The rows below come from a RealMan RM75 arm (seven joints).
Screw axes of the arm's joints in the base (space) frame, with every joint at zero. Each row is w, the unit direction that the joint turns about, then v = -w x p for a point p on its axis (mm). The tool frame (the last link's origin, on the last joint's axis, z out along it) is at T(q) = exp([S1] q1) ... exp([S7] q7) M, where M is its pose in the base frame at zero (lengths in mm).
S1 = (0, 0, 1, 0.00, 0.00, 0.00)
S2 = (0, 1, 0, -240.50, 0.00, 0.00)
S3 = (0, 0, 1, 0.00, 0.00, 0.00)
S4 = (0, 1, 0, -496.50, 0.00, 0.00)
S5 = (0, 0, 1, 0.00, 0.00, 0.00)
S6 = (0, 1, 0, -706.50, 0.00, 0.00)
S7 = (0, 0, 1, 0.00, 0.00, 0.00)
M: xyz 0.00 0.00 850.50 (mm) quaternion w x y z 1 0 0 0
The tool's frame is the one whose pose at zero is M.
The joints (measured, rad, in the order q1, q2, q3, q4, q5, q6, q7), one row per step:
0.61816, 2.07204, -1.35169, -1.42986, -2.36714, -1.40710, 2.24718
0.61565, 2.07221, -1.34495, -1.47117, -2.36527, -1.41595, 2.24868
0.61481, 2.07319, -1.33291, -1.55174, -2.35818, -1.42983, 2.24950
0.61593, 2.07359, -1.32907, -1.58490, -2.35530, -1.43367, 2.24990
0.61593, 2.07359, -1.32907, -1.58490, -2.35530, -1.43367, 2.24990
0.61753, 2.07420, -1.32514, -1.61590, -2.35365, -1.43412, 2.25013
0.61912, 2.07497, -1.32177, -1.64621, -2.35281, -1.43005, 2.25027
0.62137, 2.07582, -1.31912, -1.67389, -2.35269, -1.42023, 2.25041
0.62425, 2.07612, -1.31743, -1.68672, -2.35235, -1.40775, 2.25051
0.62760, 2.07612, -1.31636, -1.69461, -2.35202, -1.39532, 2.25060
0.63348, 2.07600, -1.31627, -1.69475, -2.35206, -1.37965, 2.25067
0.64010, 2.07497, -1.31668, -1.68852, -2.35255, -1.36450, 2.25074
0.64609, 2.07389, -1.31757, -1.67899, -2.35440, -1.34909, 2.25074
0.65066, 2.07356, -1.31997, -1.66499, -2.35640, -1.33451, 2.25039
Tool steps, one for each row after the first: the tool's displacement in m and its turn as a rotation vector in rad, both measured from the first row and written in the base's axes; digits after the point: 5 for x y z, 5 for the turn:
-0.00738, -0.00084, 0.00628, 0.01728, 0.00652, 0.02615
-0.02375, -0.00307, 0.01823, 0.05154, 0.02148, 0.08510
-0.03107, -0.00419, 0.02302, 0.06657, 0.02740, 0.11184
-0.03107, -0.00419, 0.02302, 0.06657, 0.02740, 0.11184
-0.03815, -0.00502, 0.02771, 0.08398, 0.03337, 0.13798
-0.04533, -0.00561, 0.03243, 0.10489, 0.04015, 0.16490
-0.05259, -0.00569, 0.03702, 0.12921, 0.04828, 0.19194
-0.05724, -0.00483, 0.03976, 0.14762, 0.05586, 0.20819
-0.06106, -0.00376, 0.04181, 0.16308, 0.06266, 0.22101
-0.06451, -0.00181, 0.04288, 0.17678, 0.06965, 0.23101
-0.06673, 0.00062, 0.04323, 0.18704, 0.07459, 0.23639
-0.06793, 0.00331, 0.04311, 0.19618, 0.07780, 0.23845
-0.06780, 0.00591, 0.04177, 0.20095, 0.07973, 0.23601

